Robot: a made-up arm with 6 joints. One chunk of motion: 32 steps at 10 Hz.
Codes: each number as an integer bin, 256 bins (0 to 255) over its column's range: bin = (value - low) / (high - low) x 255, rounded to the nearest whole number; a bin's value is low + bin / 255 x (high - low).
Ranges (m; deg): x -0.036..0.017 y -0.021..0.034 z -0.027..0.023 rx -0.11..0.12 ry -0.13..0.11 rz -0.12..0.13
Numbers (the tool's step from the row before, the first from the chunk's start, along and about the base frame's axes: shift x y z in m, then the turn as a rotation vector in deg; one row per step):
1: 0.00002 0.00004 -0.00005 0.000 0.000 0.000
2: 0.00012 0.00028 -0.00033 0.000 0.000 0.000
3: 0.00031 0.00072 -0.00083 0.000 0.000 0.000
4: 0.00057 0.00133 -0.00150 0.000 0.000 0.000
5: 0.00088 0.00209 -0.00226 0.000 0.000 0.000
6: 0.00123 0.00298 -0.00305 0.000 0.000 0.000
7: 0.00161 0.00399 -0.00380 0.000 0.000 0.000
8: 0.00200 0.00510 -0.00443 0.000 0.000 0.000
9: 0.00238 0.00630 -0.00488 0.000 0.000 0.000
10: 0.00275 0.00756 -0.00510 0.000 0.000 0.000
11: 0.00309 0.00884 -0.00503 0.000 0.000 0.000
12: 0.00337 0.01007 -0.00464 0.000 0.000 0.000
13: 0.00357 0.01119 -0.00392 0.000 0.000 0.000
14: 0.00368 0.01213 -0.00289 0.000 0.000 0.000
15: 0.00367 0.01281 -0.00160 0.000 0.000 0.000
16: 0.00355 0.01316 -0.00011 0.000 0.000 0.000
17: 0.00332 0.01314 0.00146 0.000 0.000 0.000
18: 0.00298 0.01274 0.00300 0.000 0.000 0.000
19: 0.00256 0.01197 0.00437 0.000 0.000 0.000
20: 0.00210 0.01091 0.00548 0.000 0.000 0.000
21: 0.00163 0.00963 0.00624 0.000 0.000 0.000
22: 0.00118 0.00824 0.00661 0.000 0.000 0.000
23: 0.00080 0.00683 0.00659 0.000 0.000 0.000
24: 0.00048 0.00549 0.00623 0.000 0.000 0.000
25: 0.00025 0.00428 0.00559 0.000 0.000 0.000
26: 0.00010 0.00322 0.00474 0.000 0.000 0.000
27: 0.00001 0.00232 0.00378 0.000 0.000 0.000
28: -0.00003 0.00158 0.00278 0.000 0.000 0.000
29: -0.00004 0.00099 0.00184 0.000 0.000 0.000
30: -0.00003 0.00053 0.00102 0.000 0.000 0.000
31: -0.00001 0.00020 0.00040 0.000 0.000 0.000
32: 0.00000 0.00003 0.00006 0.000 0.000 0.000
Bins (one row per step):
1: 173 98 137 122 138 122
2: 174 99 136 122 138 122
3: 175 101 133 122 138 122
4: 176 104 130 122 138 122
5: 177 107 126 122 138 122
6: 179 111 122 122 138 122
7: 181 116 118 122 138 122
8: 183 121 115 122 138 122
9: 185 127 113 122 138 122
10: 186 132 112 122 138 122
11: 188 138 112 122 138 122
12: 189 144 114 122 138 122
13: 190 149 118 122 138 122
14: 191 154 123 122 138 122
15: 191 157 130 122 138 122
16: 190 158 137 122 138 122
17: 189 158 145 122 138 122
18: 188 156 153 122 138 122
19: 186 153 160 122 138 122
20: 183 148 166 122 138 122
21: 181 142 170 122 138 122
22: 179 136 171 122 138 122
23: 177 129 171 122 138 122
24: 176 123 169 122 138 122
25: 174 117 166 122 138 122
26: 174 112 162 122 138 122
27: 173 108 157 122 138 122
28: 173 105 152 122 138 122
29: 173 102 147 122 138 122
30: 173 100 143 122 138 122
31: 173 98 140 122 138 122
32: 173 98 138 122 138 122

